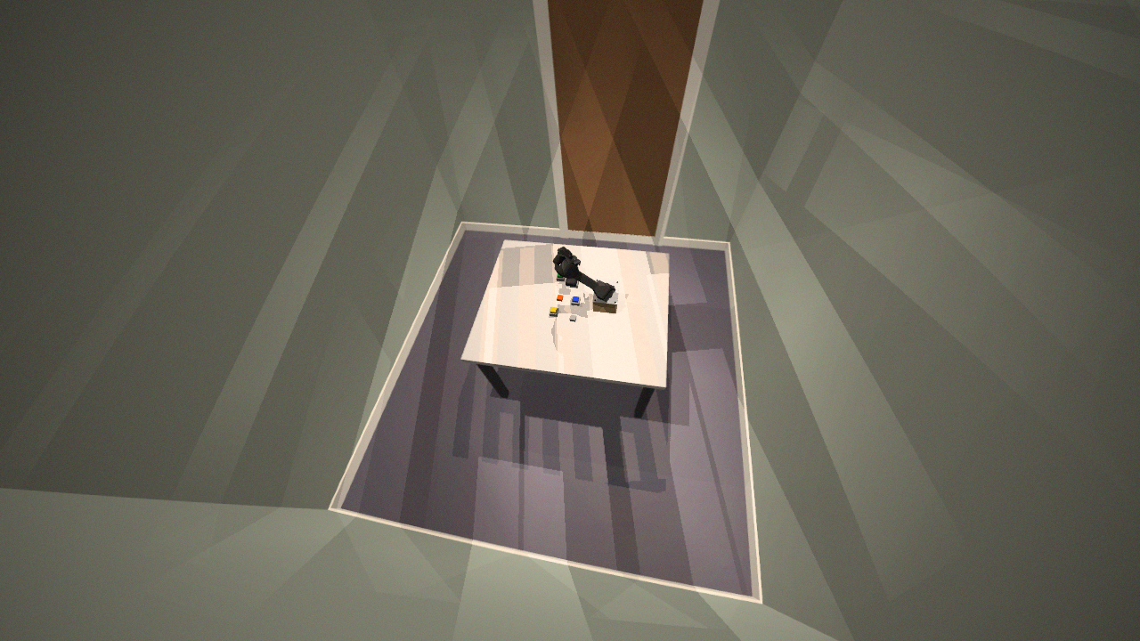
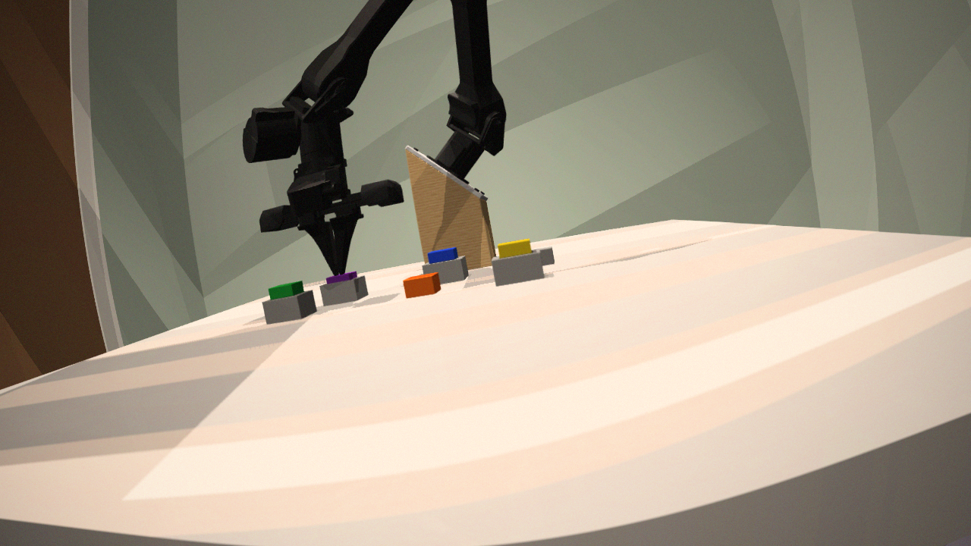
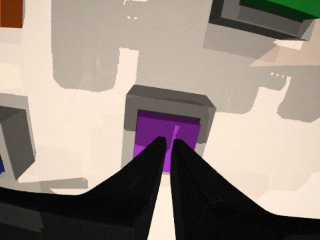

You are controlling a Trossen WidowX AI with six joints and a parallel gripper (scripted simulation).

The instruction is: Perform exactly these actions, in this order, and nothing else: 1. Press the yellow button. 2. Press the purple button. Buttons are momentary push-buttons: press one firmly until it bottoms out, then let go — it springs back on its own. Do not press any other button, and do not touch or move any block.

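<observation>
Now: the purple button 10 mm below my gripper tip. Also, from my gripper tip: green button: 90 mm ahead, 30 mm to the right; blue button: 50 mm behind, 120 mm to the left; orange block: 50 mm ahead, 120 mm to the left, 20 mm below.
</observation>
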